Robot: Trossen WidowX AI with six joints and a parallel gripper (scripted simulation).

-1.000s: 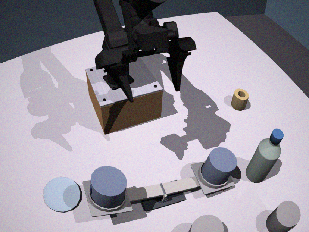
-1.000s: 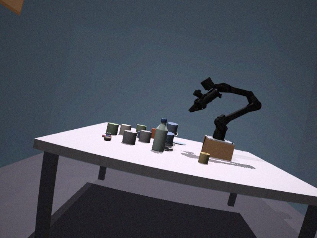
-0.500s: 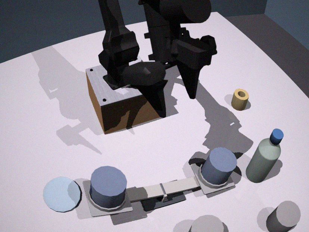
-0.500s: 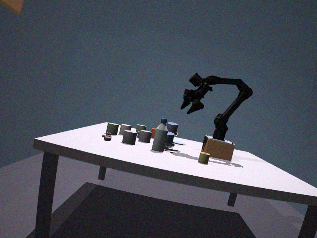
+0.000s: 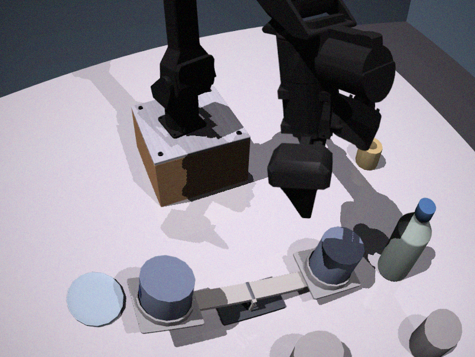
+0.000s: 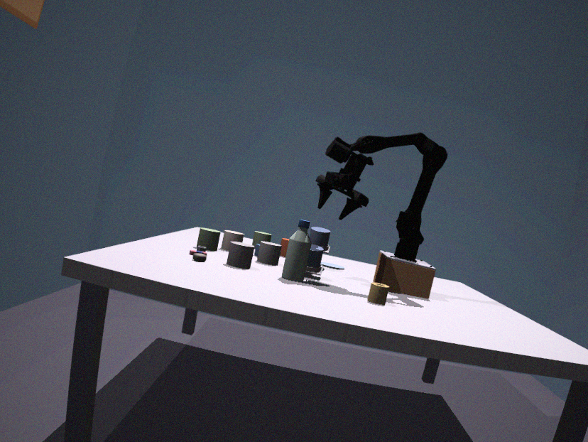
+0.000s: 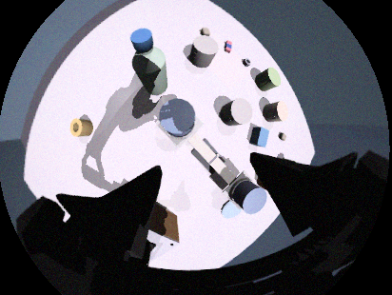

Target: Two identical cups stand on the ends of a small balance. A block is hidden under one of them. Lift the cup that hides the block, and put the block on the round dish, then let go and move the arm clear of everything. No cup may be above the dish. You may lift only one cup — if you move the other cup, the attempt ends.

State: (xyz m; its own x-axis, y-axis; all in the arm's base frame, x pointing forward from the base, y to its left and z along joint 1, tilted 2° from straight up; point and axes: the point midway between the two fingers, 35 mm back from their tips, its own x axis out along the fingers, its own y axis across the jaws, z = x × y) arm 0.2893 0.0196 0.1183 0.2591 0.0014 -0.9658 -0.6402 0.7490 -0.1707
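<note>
Right now my gripper tip is 14 cm above the cup, 7 cm to the right of it and 4 cm short of it. Round my gripper tip: round pale-blue dish: 30 cm to the right, 20 cm below, 12 cm behind; grey-green bottle: 16 cm to the left, 10 cm ahead, 9 cm below; small balance: 18 cm below, 8 cm to the right, 1 cm ahead.
</note>
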